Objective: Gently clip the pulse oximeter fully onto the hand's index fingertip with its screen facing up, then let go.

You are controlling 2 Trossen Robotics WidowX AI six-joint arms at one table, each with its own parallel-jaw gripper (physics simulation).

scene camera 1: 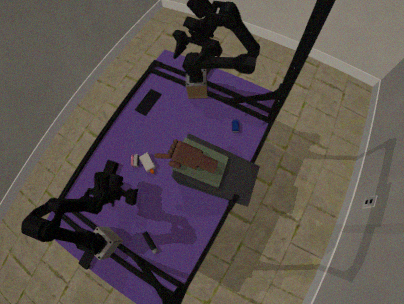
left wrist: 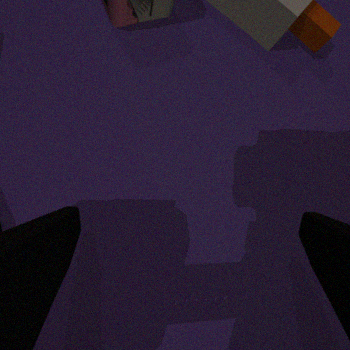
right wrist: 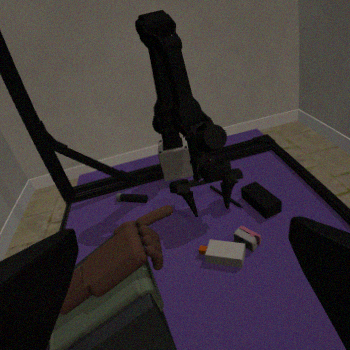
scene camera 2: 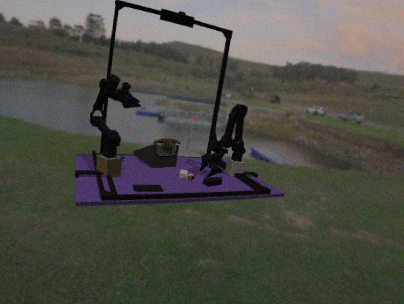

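Where they show: left gripper, fingertip midpoint: (scene camera 1: 130,186) (left wrist: 192,221) (right wrist: 211,212) (scene camera 2: 203,174); right gripper, fingertip midpoint: (scene camera 1: 183,61) (right wrist: 184,234) (scene camera 2: 140,104); left arm's base at its link origin: (scene camera 1: 98,243) (right wrist: 172,143) (scene camera 2: 236,160); right arm's base at its link origin: (scene camera 1: 196,77) (scene camera 2: 109,156).
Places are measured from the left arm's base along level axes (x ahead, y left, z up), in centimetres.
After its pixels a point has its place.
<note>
The pulse oximeter (scene camera 1: 134,160) {x 37.0, y 13.8, z -7.4 cm} (scene camera 2: 191,176) {x 37.2, y 16.1, z -7.9 cm} (right wrist: 247,238) {x 38.8, y 14.1, z -7.4 cm}, pink and light grey, lies on its side on the purple mat beside a white box; part of it shows at the top edge of the left wrist view (left wrist: 155,9) {x 35.3, y 12.1, z -9.4 cm}. The brown hand (scene camera 1: 192,156) {x 51.5, y -11.6, z 7.7 cm} (scene camera 2: 166,142) {x 50.9, y -4.5, z 7.3 cm} (right wrist: 115,250) {x 51.0, y -8.7, z 8.9 cm} rests on a padded stand, its index finger (right wrist: 156,215) stretched out and bare. My left gripper (left wrist: 192,221) {x 26.4, y 7.8, z -8.9 cm} (right wrist: 211,212) {x 26.4, y 7.8, z -8.9 cm} is open and empty above the mat, to one side of the oximeter. My right gripper (right wrist: 184,234) {x 71.6, y 4.7, z 30.9 cm} (scene camera 2: 135,101) {x 71.6, y 4.7, z 30.9 cm} is open and empty, raised high near its base.
The white box (scene camera 1: 147,162) {x 40.1, y 8.1, z -7.7 cm} (left wrist: 270,20) {x 36.9, y 6.7, z -8.9 cm} (right wrist: 225,252) {x 41.2, y 8.7, z -7.7 cm} with an orange tab lies between oximeter and hand. A black box (right wrist: 261,199) {x 27.3, y 20.8, z -7.0 cm} (scene camera 2: 212,181) {x 26.4, y 24.1, z -7.6 cm} and a thin pen (right wrist: 226,196) lie near my left gripper. A dark cylinder (scene camera 1: 150,242) {x 13.0, y -15.7, z -8.1 cm}, black pad (scene camera 1: 148,102) {x 65.3, y 30.6, z -9.7 cm} and blue item (scene camera 1: 235,125) {x 78.6, y -14.9, z -7.3 cm} lie farther off.
</note>
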